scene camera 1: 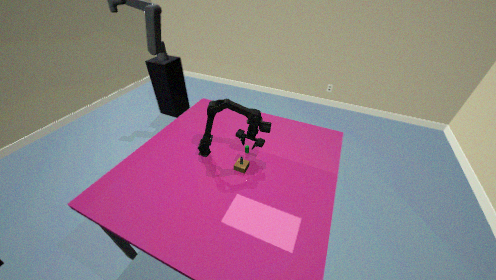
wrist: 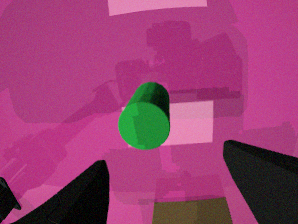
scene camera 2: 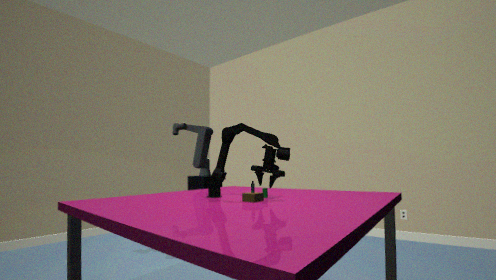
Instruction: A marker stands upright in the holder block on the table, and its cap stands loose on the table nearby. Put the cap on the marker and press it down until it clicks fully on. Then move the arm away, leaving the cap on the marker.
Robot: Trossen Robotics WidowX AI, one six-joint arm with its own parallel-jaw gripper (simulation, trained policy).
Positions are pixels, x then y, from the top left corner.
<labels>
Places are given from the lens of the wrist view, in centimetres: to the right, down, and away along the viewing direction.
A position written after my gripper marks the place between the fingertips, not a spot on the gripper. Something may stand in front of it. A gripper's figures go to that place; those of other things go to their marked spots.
my gripper (wrist: 167, 159): 1, 2, 9
green cap (wrist: 144, 124): 0, 1, 10
</labels>
